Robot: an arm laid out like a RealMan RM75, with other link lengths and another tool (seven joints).
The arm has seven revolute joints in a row. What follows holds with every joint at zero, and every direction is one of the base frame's. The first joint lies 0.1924 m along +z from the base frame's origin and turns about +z. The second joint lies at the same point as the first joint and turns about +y. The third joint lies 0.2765 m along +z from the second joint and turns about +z. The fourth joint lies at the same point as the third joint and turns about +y. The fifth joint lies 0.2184 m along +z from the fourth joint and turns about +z. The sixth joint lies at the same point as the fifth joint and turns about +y. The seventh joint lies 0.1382 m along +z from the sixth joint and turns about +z. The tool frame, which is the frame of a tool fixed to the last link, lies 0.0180 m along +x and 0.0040 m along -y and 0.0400 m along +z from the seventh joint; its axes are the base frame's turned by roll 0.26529, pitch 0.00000 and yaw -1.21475 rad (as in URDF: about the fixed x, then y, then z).
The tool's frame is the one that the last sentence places.
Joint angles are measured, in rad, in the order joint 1, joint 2, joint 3, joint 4, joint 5, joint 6, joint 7. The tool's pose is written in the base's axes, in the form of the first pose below.
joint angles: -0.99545, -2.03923, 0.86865, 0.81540, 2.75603, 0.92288, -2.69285
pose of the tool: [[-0.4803 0.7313 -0.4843 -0.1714], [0.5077 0.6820 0.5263 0.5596], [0.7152 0.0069 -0.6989 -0.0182], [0 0 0 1]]
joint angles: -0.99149, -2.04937, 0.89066, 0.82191, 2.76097, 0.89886, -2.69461
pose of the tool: [[-0.4602 0.7433 -0.4855 -0.1682], [0.5099 0.6690 0.5408 0.5599], [0.7267 0.0013 -0.6869 -0.0221], [0 0 0 1]]
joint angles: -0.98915, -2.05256, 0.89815, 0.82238, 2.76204, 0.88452, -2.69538
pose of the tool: [[-0.4538 0.7475 -0.4851 -0.1677], [0.5073 0.6643 0.5490 0.5604], [0.7326 0.0030 -0.6806 -0.0230], [0 0 0 1]]
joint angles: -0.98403, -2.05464, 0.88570, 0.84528, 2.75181, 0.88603, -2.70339
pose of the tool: [[-0.4722 0.7470 -0.4679 -0.1650], [0.4918 0.6638 0.5635 0.5612], [0.7316 0.0360 -0.6808 -0.0169], [0 0 0 1]]
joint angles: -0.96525, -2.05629, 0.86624, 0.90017, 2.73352, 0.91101, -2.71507
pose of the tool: [[-0.5023 0.7419 -0.4441 -0.1636], [0.4699 0.6653 0.5801 0.5596], [0.7258 0.0827 -0.6829 -0.0042], [0 0 0 1]]
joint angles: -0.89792, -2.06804, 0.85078, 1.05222, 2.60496, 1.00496, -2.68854
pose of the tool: [[-0.5560 0.7581 -0.3408 -0.1525], [0.4886 0.6298 0.6038 0.5451], [0.6724 0.1692 -0.7206 0.0150], [0 0 0 1]]
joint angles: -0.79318, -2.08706, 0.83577, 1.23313, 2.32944, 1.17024, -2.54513
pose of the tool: [[-0.5405 0.8315 -0.1281 -0.1274], [0.6252 0.4988 0.6003 0.5099], [0.5630 0.2443 -0.7895 0.0285], [0 0 0 1]]
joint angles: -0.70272, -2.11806, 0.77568, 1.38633, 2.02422, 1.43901, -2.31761
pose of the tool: [[-0.3556 0.9247 0.1358 -0.0937], [0.8210 0.2396 0.5182 0.4510], [0.4467 0.2957 -0.8444 0.0395], [0 0 0 1]]
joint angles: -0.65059, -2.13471, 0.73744, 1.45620, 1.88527, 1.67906, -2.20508
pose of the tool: [[-0.1746 0.9544 0.2421 -0.0849], [0.9199 0.0705 0.3857 0.4007], [0.3511 0.2901 -0.8903 0.0389], [0 0 0 1]]
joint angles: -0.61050, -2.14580, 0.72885, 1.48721, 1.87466, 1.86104, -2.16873
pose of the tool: [[-0.0823 0.9721 0.2198 -0.0959], [0.9661 0.0237 0.2571 0.3655], [0.2447 0.2336 -0.9410 0.0272], [0 0 0 1]]
